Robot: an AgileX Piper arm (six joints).
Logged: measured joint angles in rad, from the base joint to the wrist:
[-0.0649 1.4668 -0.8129 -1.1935 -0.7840 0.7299]
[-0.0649 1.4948 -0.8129 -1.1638 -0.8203 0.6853]
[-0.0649 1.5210 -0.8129 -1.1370 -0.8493 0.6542]
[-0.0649 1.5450 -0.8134 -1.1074 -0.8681 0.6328]
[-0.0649 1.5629 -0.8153 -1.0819 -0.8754 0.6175]
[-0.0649 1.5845 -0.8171 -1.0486 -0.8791 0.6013]
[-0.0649 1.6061 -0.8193 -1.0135 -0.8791 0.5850]
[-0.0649 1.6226 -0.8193 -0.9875 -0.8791 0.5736]
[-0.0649 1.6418 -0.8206 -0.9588 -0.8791 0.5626]
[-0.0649 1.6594 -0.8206 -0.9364 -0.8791 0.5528]
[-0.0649 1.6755 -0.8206 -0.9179 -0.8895 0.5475]
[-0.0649 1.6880 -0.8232 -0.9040 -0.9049 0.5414]
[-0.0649 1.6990 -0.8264 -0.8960 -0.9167 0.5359]
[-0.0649 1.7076 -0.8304 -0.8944 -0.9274 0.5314]
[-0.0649 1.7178 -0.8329 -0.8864 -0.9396 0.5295]
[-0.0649 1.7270 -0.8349 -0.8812 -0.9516 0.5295]
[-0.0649 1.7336 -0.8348 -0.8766 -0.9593 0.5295]
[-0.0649 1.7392 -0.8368 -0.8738 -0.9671 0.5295]
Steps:
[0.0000 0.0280 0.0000 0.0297 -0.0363 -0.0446]
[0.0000 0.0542 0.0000 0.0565 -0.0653 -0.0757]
[0.0000 0.0782 -0.0005 0.0861 -0.0841 -0.0971]
[0.0000 0.0961 -0.0024 0.1116 -0.0914 -0.1124]
[0.0000 0.1177 -0.0042 0.1449 -0.0951 -0.1286]
[0.0000 0.1393 -0.0064 0.1800 -0.0951 -0.1449]
[0.0000 0.1558 -0.0064 0.2060 -0.0951 -0.1563]
[0.0000 0.1750 -0.0077 0.2347 -0.0951 -0.1673]
[0.0000 0.1926 -0.0077 0.2571 -0.0951 -0.1771]
[0.0000 0.2087 -0.0077 0.2756 -0.1055 -0.1824]
[0.0000 0.2212 -0.0103 0.2895 -0.1209 -0.1885]
[0.0000 0.2322 -0.0135 0.2975 -0.1327 -0.1940]
[0.0000 0.2408 -0.0175 0.2991 -0.1434 -0.1985]
[0.0000 0.2510 -0.0200 0.3071 -0.1556 -0.2004]
[0.0000 0.2602 -0.0220 0.3123 -0.1676 -0.2004]
[0.0000 0.2668 -0.0219 0.3169 -0.1753 -0.2004]
[0.0000 0.2724 -0.0239 0.3197 -0.1831 -0.2004]

